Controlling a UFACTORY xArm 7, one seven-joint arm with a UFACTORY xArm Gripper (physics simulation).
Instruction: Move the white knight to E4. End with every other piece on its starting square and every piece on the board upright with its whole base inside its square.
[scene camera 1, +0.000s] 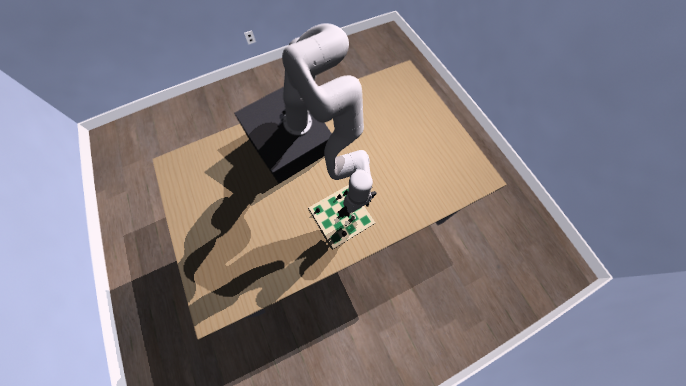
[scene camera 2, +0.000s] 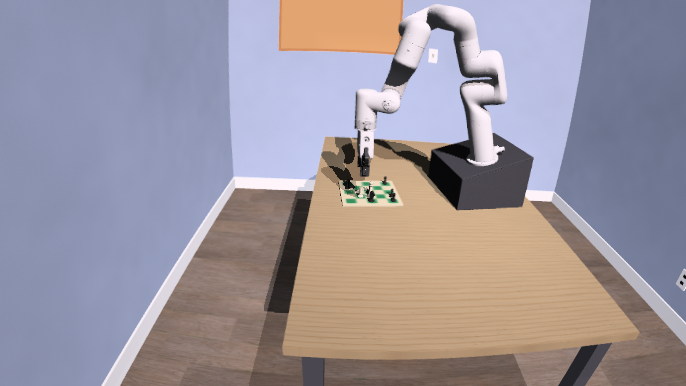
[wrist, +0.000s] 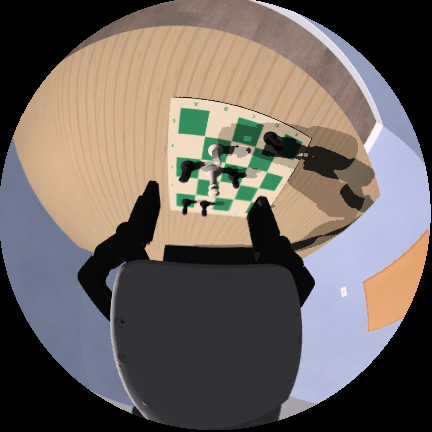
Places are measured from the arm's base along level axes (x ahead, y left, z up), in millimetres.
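Pixels of known places: gripper, fingertip midpoint: (scene camera 1: 356, 208) (scene camera 2: 363, 171) (wrist: 207, 199); arm's base, origin of the base link: (scene camera 1: 297, 122) (scene camera 2: 482, 159).
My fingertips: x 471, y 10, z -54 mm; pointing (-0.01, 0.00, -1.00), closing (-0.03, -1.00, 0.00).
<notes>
For each thing: its middle in the pictures, then the offset to it from my fingertips. "*": a spot on its surface instead. Level surfaces: height alone.
- chessboard, body centre: (wrist: 232, 173) (scene camera 2: 369, 192) (scene camera 1: 341, 215) dx -37, dy -49, dz -106 mm
- shorter white piece, body centre: (wrist: 216, 155) dx +1, dy -12, dz -83 mm
- taller white piece, body centre: (wrist: 213, 182) dx -36, dy -14, dz -72 mm
- E4, surface spot: (wrist: 283, 163) * dx +7, dy -131, dz -103 mm
- A3, body centre: (wrist: 185, 173) dx -33, dy +28, dz -83 mm
- C3, body centre: (wrist: 234, 180) dx -39, dy -50, dz -88 mm
- D5, body centre: (wrist: 273, 141) dx +42, dy -85, dz -87 mm
- A1, body centre: (wrist: 184, 207) dx -116, dy +27, dz -88 mm
- B1, body centre: (wrist: 203, 209) dx -116, dy -10, dz -88 mm
- wooden table, its level: dz -109 mm
The chessboard (scene camera 1: 327, 223) (scene camera 2: 351, 201) (wrist: 189, 146) lies on the table. In the wrist view, a shorter white piece (wrist: 216, 150), probably the knight, stands on B4. A taller white piece (wrist: 213, 175) stands close to it on B3. Both look upright; their shapes are too small to name surely. E4 (wrist: 283, 163) lies partly in shadow, with no piece seen on it. My gripper (scene camera 1: 358, 207) (scene camera 2: 365, 174) (wrist: 207, 199) is open and empty, above the board. Its right finger covers part of the board's E1 corner.
Black pieces stand on A3 (wrist: 186, 171), C3 (wrist: 234, 177) and D5 (wrist: 272, 140). Two small black pieces stand near each other on A1 (wrist: 185, 205) and B1 (wrist: 204, 207). The robot's dark base block (scene camera 1: 260, 125) (scene camera 2: 495, 186) stands beside the wooden table (scene camera 1: 425, 140) (scene camera 2: 440, 280).
</notes>
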